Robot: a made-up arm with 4 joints.
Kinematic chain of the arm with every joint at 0, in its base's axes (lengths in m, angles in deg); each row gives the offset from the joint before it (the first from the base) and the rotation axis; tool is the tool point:
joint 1: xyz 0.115 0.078 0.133 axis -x
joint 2: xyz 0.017 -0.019 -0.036 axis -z
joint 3: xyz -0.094 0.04 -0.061 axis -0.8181 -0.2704 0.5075
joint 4: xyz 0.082 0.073 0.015 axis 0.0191 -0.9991 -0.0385
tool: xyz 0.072 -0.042 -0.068
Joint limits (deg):
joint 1: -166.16..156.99
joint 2: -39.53..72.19
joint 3: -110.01..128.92
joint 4: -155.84..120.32
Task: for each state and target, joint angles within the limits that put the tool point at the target. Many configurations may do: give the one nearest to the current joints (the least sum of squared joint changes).
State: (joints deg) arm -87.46 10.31 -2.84 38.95
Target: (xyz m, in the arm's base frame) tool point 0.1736 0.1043 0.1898
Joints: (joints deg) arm -84.93 -18.12 -2.00 83.68
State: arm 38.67 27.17 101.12 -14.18
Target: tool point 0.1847 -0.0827 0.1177
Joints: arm 90.05 37.17 96.26 -37.09
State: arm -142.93 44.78 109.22 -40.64
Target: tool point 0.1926 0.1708 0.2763
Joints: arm -131.44 23.46 111.95 -22.67
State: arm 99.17 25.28 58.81 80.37
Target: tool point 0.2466 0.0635 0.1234
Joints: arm 97.39 55.63 18.64 90.01
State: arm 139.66 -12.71 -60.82 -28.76
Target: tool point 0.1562 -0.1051 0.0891
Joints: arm 93.37 -1.84 -68.67 -19.86
